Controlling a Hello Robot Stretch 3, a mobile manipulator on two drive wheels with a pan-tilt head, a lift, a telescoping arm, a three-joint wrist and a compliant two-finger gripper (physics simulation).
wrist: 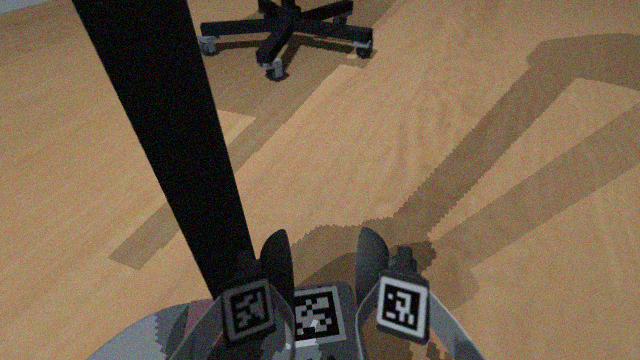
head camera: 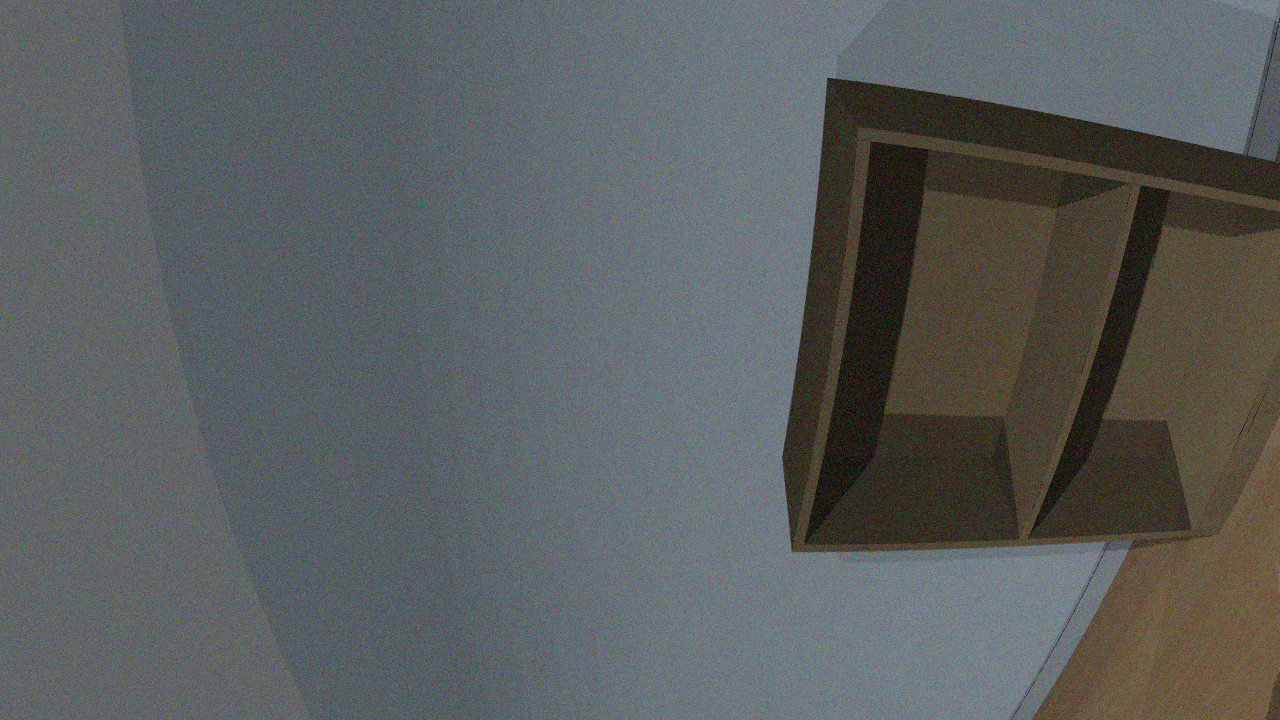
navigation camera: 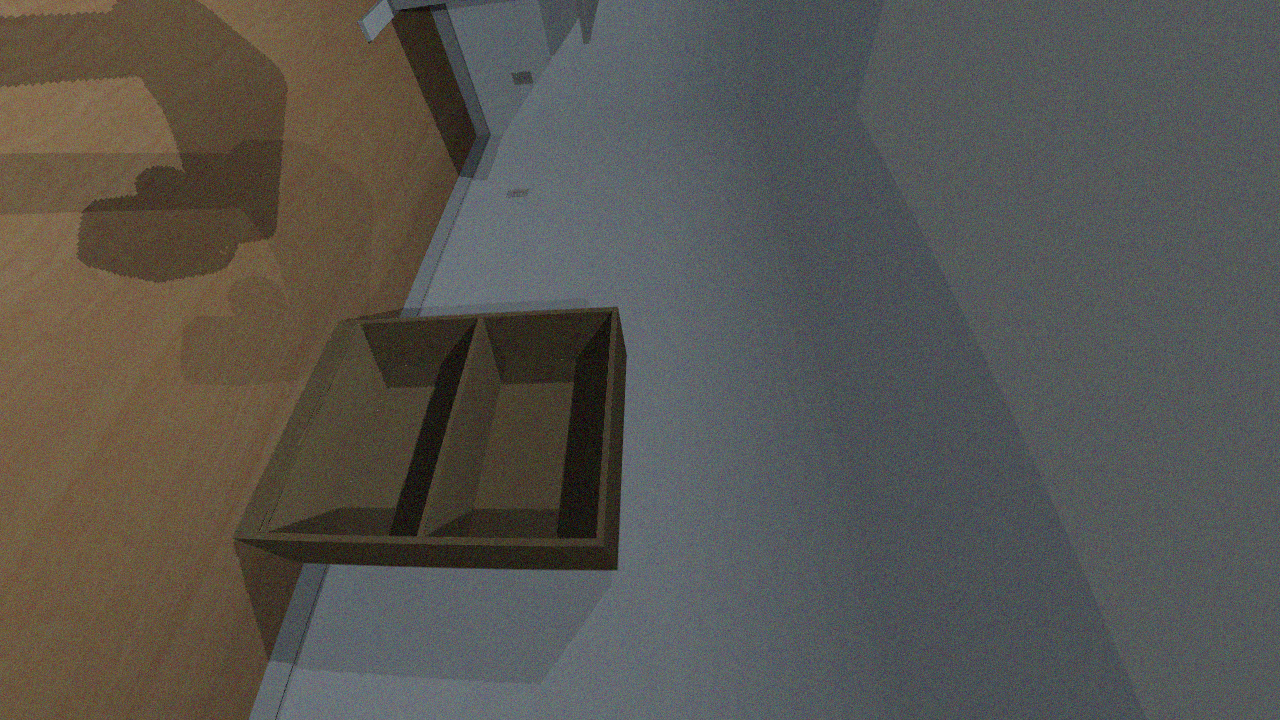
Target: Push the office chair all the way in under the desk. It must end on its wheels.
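Places are measured from the robot's base along level axes (x left, y back, z up), in millimetres.
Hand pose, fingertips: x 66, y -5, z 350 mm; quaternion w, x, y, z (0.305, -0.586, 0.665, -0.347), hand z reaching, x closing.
After its pixels a point has its place.
The office chair shows only in the wrist view: its black five-star wheeled base (wrist: 288,30) stands on the wooden floor at the top, the seat cut off by the frame edge. A black post (wrist: 170,138), possibly a desk leg, runs from the top left down to beside my gripper. My gripper (wrist: 324,255) @[y -5, x 66, z 350 mm] is at the bottom middle, open and empty, well short of the chair base. The desk top is not identifiable in any view.
A brown two-compartment shelf unit (head camera: 1012,349) @[y -1707, x -21, z 606 mm] stands against the grey-blue wall; it also shows in the navigation view (navigation camera: 446,442) @[y -1373, x -60, z 574 mm]. A wooden floor strip (navigation camera: 245,232) runs beside the wall. Long shadows cross the floor (wrist: 496,163) between my gripper and the chair.
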